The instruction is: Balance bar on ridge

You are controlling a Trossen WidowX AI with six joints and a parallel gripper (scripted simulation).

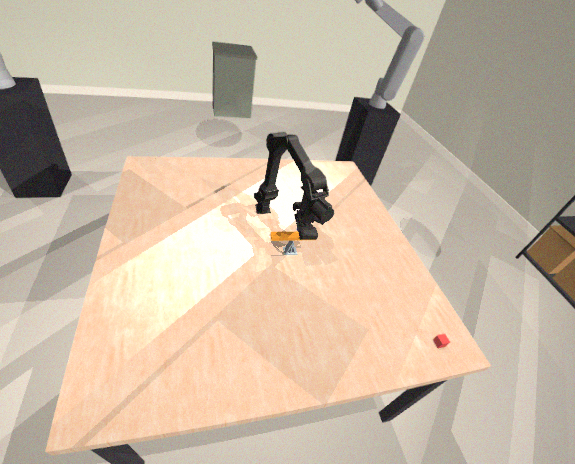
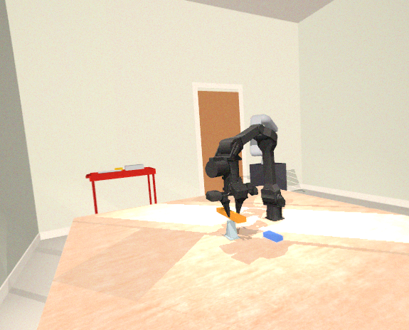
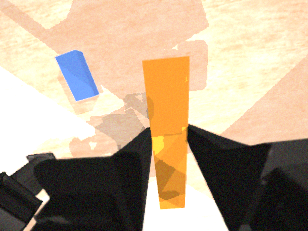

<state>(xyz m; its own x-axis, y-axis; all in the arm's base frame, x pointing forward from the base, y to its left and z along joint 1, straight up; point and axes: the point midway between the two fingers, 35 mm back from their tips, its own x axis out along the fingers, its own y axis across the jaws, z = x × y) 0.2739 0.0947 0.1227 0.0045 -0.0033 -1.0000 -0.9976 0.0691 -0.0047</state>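
Now: gripper tip 30 mm to the left of the orange bar. From my gripper tip the other things lie so: red cube (470 mm ahead, 410 mm to the left, 70 mm below); then blue block (120 mm behind, 80 mm below, 70 mm to the left).
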